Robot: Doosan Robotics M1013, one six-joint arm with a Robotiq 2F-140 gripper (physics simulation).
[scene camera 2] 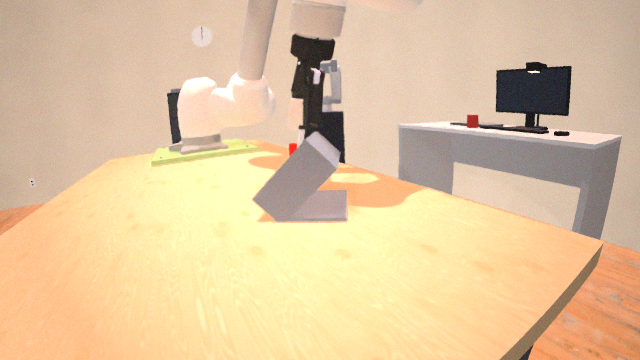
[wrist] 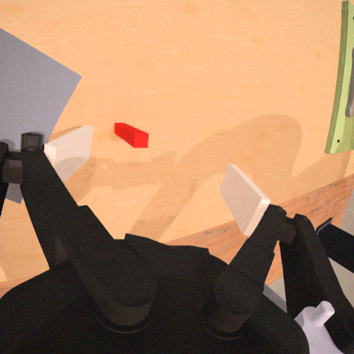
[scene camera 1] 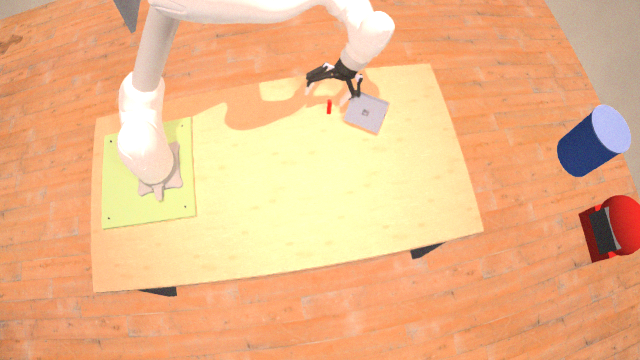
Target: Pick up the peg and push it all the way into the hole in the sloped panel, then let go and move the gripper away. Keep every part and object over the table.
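Places are measured from the arm's base along level axes (x back, y right, z up), in millimetres.
Where they show: gripper, fingertip midpoint: [scene camera 2: 298, 143] [scene camera 1: 323, 97]; arm's base at its link origin: [scene camera 2: 202, 149] [scene camera 1: 159, 169].
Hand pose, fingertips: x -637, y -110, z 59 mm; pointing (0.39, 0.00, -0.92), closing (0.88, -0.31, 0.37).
Things, the pixels of their top centre, and the offset from my fingertips. Level surfaces: height alone.
- red peg at its top centre: [scene camera 2: 292, 144] [scene camera 1: 329, 101] dx -17, dy +21, dz +2 mm
- sloped panel at its top centre: [scene camera 2: 301, 134] [scene camera 1: 369, 101] dx -144, dy +65, dz +32 mm
- wooden table at its surface level: dz -78 mm
The red peg [scene camera 1: 329, 107] [scene camera 2: 293, 149] [wrist: 131, 135] appears to stand upright on the table, beside the grey sloped panel; its lower part is hidden by the panel in scene camera 2. The sloped panel [scene camera 1: 376, 119] [scene camera 2: 300, 181] [wrist: 30, 90] shows a small square hole [scene camera 1: 365, 112] near its middle in scene camera 1. My gripper [scene camera 1: 326, 94] [scene camera 2: 299, 127] [wrist: 159, 160] is open and empty, with its fingertips wide apart. In the wrist view the peg is outside the gap, beyond the fingertips and closer to the left one. The finger on the panel's side is close to the panel's upper edge.
The wooden table [scene camera 1: 300, 200] [scene camera 2: 175, 275] carries the arm's green base plate [scene camera 1: 182, 200] [scene camera 2: 240, 147] [wrist: 342, 100]. A table edge runs behind the gripper. A blue cylinder [scene camera 1: 582, 150] and a red object [scene camera 1: 622, 225] are off the table. A grey desk [scene camera 2: 520, 155] with a monitor [scene camera 2: 533, 91] stands beyond.
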